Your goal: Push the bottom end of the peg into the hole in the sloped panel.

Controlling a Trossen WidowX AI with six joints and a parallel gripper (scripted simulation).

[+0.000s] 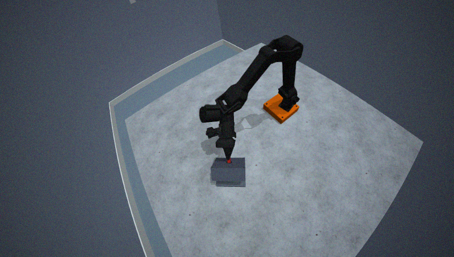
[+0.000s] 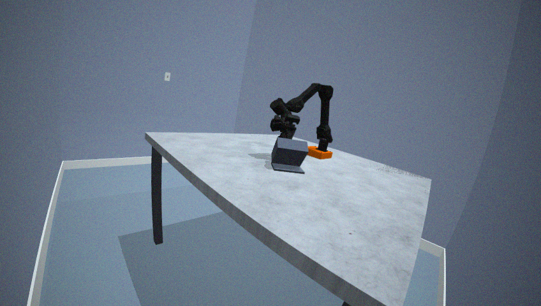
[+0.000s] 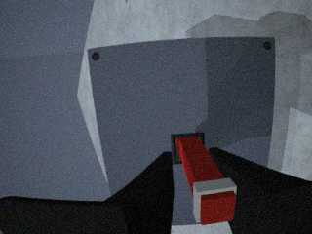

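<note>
My gripper tip is 1 cm past the red peg, 1 cm to the left of it and 1 cm below it. From my gripper tip the other things lie so: grey sloped panel: 2 cm ahead, 2 cm to the left, 3 cm below.
</note>
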